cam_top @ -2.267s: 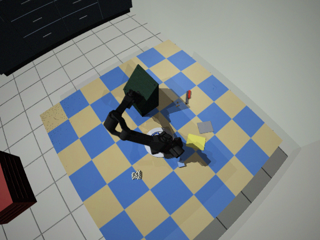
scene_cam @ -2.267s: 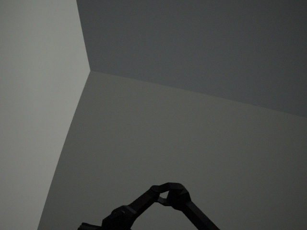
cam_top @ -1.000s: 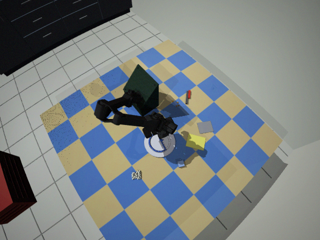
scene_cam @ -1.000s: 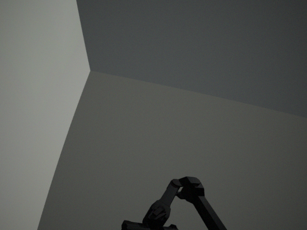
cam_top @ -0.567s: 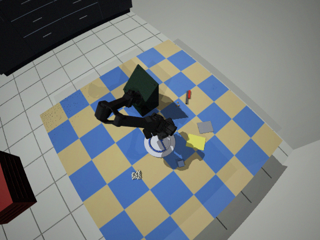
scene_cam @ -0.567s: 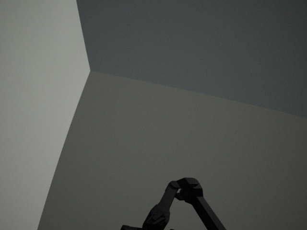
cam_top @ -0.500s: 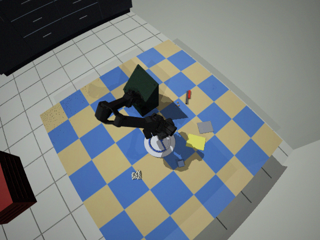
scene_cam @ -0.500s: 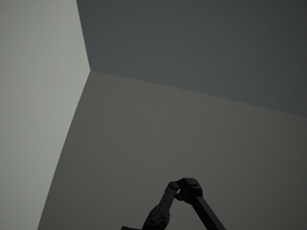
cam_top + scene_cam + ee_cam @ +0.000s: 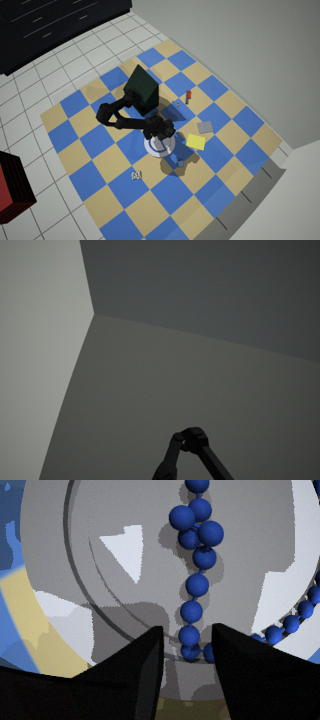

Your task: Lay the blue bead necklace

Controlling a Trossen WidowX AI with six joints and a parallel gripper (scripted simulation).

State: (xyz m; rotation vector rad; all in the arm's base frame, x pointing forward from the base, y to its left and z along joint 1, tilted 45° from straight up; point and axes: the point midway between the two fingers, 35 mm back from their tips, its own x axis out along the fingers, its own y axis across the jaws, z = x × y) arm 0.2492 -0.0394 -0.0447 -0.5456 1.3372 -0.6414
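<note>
The round white bead board lies 5 cm ahead of my gripper tip, 2 cm to the right of it and 1 cm below it. Also, from my gripper tip: small blue cube (24 cm ahead, 1 cm to the left, 1 cm below); grey square (13 cm ahead, 30 cm to the left, 1 cm below); yellow pad (17 cm ahead, 18 cm to the left, 1 cm below).
</note>
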